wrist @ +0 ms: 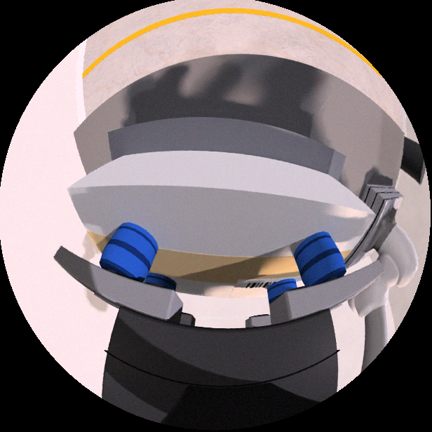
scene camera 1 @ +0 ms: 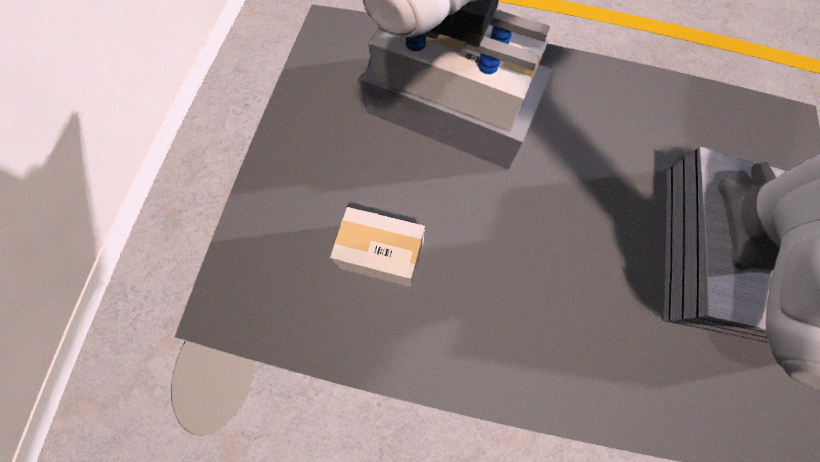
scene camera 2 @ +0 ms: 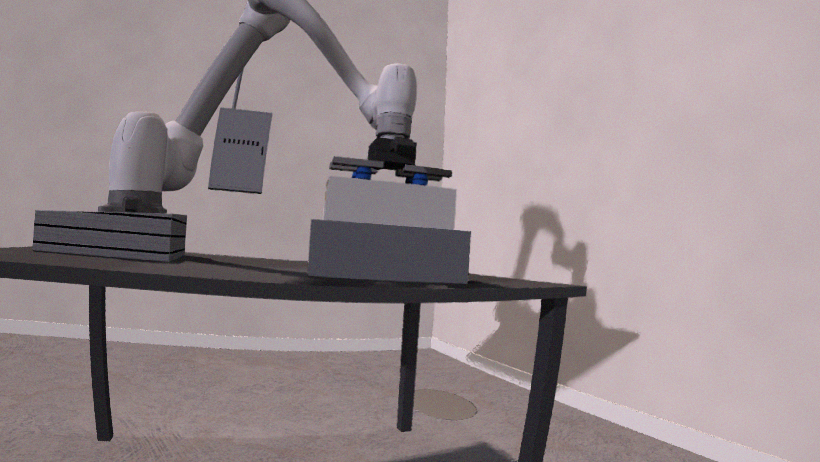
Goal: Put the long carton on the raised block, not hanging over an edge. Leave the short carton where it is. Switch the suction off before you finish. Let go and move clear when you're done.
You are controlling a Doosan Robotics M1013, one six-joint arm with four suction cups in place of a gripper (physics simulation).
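Frame: origin at the arm's base, x ahead, y left, z up, level; metres.
Where they show: hand, its tool point: (scene camera 1: 457,46); arm's base, origin of its link: (scene camera 1: 765,228) (scene camera 2: 134,213).
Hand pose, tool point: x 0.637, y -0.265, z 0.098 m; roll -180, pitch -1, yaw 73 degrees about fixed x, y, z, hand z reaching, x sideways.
Things, the pixels of their centre, and the offset from my tool point.
- long carton, middle of its body: (scene camera 1: 456,60) (scene camera 2: 386,206) dx -0.002, dy -0.002, dz -0.038 m
- grey raised block, middle of its body: (scene camera 2: 383,252) (scene camera 1: 455,91) dx -0.010, dy -0.016, dz -0.150 m
- short carton, middle of its body: (scene camera 1: 380,248) dx +0.112, dy +0.362, dz -0.160 m
The long carton (scene camera 1: 459,94) (scene camera 2: 390,202) (wrist: 210,215), white with a tan band, rests level on the grey raised block (scene camera 1: 447,127) (scene camera 2: 390,252) (wrist: 220,132). In scene view 2 block shows past both carton ends. Its margin along the side by the yellow line is hard to judge. My suction gripper (scene camera 1: 456,48) (scene camera 2: 390,176) (wrist: 223,270) has its blue cups against the carton's top and is shut on it; the airflow itself cannot be seen. The short carton (scene camera 1: 378,246), white with a tan band and label, lies apart on the table in scene view 1.
The arm's base stands on a layered metal plinth (scene camera 1: 682,241) (scene camera 2: 109,235) at the other end of the dark table (scene camera 1: 275,286) (scene camera 2: 246,286). A grey cabinet (scene camera 2: 239,152) shows behind the arm. A pale wall (scene camera 1: 86,68) (scene camera 2: 659,143) rises beyond the block's end of the table.
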